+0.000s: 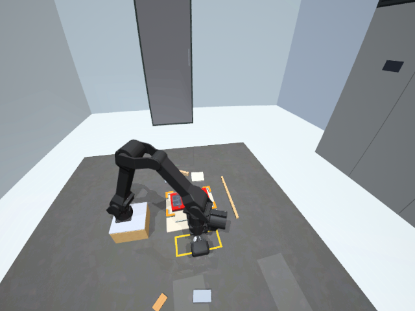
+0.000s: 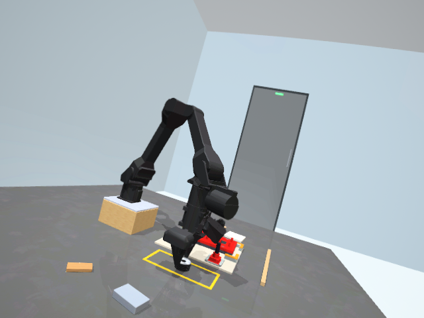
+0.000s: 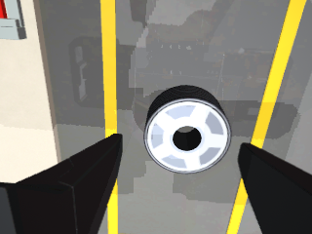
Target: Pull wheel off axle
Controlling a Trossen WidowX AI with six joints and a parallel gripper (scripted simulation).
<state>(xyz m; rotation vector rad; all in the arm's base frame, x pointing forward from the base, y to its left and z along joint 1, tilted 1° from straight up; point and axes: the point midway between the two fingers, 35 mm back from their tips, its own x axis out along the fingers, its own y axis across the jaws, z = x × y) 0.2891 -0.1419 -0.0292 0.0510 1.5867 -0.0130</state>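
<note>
My gripper tip is 10 mm short of the wheel. Also, from my gripper tip: small wooden block (10 mm ahead, 450 mm to the left); then wooden stick (230 mm ahead, 210 mm to the left, 10 mm below); then upright axle (70 mm ahead, 100 mm to the left, 20 mm above).
</note>
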